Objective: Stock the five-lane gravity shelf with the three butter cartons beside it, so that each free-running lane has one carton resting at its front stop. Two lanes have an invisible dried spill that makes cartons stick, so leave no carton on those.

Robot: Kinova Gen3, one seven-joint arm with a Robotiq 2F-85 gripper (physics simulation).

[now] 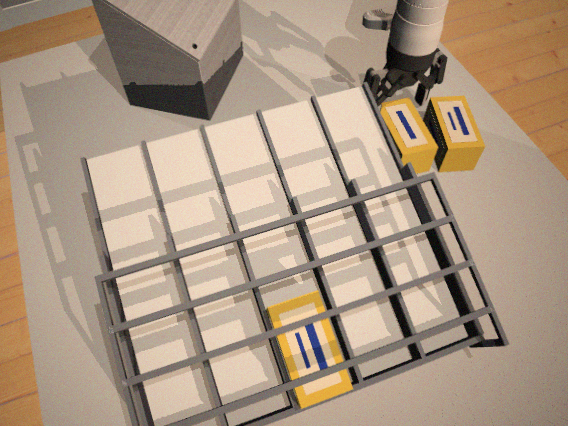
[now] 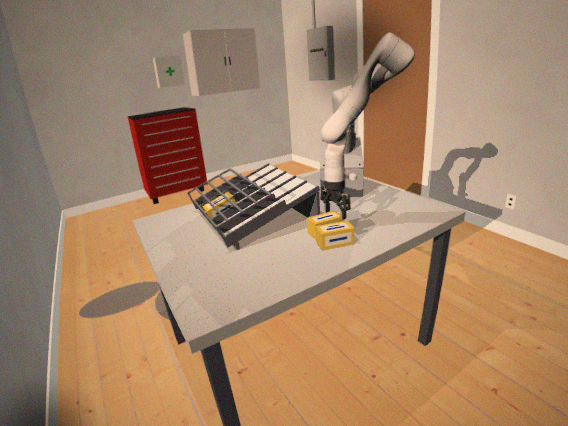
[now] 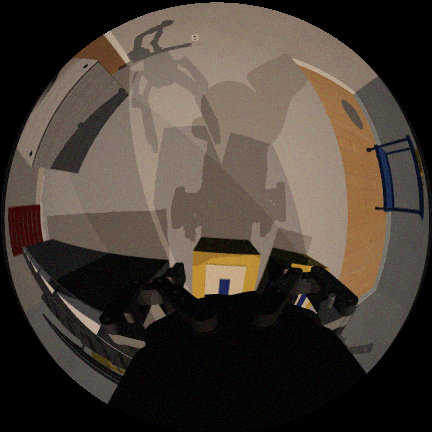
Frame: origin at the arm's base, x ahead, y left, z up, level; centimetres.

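Seen in the pictures: gripper, fingertip midpoint: (image 1: 396, 109) (image 2: 334, 215) (image 3: 226, 269).
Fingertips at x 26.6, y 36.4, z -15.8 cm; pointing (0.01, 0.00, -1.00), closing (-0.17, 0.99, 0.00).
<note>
A point is followed by its place in that frame.
The five-lane shelf (image 1: 175, 162) (image 2: 295, 186) slopes down to its front stop. One yellow butter carton (image 1: 312, 320) (image 2: 220, 204) lies in the middle lane at the front end, under the cross bars. Two more cartons lie side by side on the table by the shelf's right side. The one-stripe carton (image 1: 407, 125) {x 31.0, y 36.6, z -15.2 cm} (image 2: 324, 218) {x 31.8, y 37.7, z -15.1 cm} (image 3: 200, 270) {x 26.8, y 33.9, z -15.3 cm} is nearer the shelf; the two-stripe carton (image 1: 460, 122) {x 32.4, y 45.8, z -15.2 cm} (image 2: 336, 235) {x 33.0, y 48.5, z -16.9 cm} (image 3: 306, 268) {x 26.2, y 45.5, z -15.3 cm} is farther out, with a narrow gap between them. My gripper (image 1: 400, 95) {x 26.6, y 36.4, z -15.8 cm} (image 2: 336, 210) {x 26.6, y 36.4, z -15.8 cm} (image 3: 226, 269) {x 26.6, y 36.4, z -15.8 cm} is open and empty, at the back end of the one-stripe carton, its fingers spread to either side.
The grey base block (image 1: 170, 42) {x 13.5, y 0.1, z -4.5 cm} (image 3: 75, 110) {x 5.7, y 9.5, z -12.2 cm} stands behind the shelf. The shelf's raised rear and side rail are close to my gripper's left finger. Cross bars cover the shelf's front half. A red drawer cabinet (image 2: 172, 150) (image 3: 25, 227) stands beyond the table (image 2: 260, 270) {x 61.3, y 49.1, z -21.7 cm}.
</note>
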